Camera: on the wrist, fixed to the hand. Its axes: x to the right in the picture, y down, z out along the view.
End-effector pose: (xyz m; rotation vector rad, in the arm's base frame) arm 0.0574 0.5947 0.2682 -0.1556 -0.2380 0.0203
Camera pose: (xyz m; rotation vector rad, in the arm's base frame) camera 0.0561 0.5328 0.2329 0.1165 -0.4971 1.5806
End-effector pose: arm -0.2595 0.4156 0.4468 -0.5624 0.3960 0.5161
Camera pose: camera -0.2470 0.3457 0.4414 0.3638 0.4377 1.8817
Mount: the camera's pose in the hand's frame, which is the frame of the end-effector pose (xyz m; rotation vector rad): -0.0119 -0.0556 -0.0429 0.4118 -0.4320 1.4838
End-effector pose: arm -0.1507 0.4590 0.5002 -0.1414 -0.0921 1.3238
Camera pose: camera -0.0939 0.4321 0.4666 0.5476 -0.0720 2.8009
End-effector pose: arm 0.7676 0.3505 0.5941 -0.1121 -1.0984 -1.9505
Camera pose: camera 0.7483 0.3397 0.5264 -0.8671 -1.1080 -0.3641
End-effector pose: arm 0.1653 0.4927 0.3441 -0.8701 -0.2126 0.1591
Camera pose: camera 0.1674 0.4230 0.3587 -0.4127 0.1102 1.7193
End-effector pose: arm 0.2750 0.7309 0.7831 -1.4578 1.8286 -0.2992
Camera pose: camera 0.2870 0.7124 0.8508 0.2945 1.8262 0.3511
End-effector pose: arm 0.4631 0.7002 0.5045 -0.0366 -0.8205 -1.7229
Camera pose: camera 0.4355 0.6920 0.4394 -0.5949 -1.0235 -0.1292
